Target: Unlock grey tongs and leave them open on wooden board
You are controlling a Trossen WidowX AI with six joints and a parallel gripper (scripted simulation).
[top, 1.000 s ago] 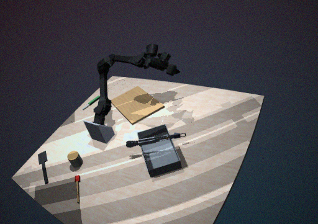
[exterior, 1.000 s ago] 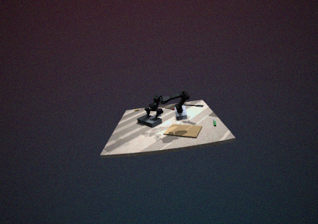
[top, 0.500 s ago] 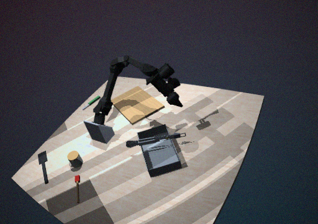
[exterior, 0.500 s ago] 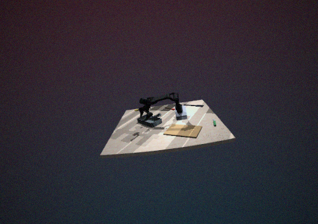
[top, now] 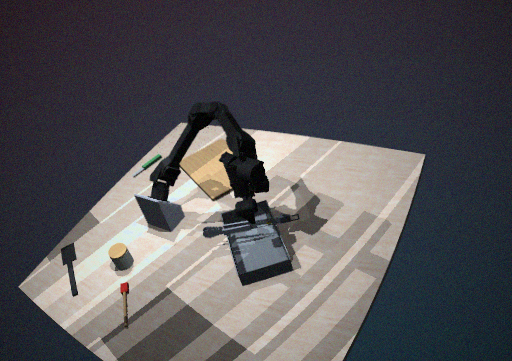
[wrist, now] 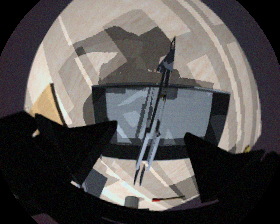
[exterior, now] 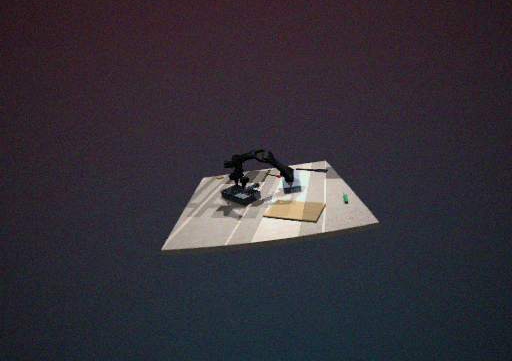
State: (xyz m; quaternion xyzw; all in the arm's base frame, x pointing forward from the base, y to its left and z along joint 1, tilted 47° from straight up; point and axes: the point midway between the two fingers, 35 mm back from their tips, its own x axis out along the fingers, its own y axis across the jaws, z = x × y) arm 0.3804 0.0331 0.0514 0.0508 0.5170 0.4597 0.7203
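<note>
Now: gripper tip 7 cm above the roasting tin, 4 cm to the left of it and 2 cm short of it. The rest, counted from my gripper tip: wooden board 38 cm behind, 29 cm to the left, 10 cm below; then red-headed tool 46 cm to the right, 27 cm behind, 10 cm below; then black spatula 63 cm behind, 47 cm to the right, 10 cm below.
</note>
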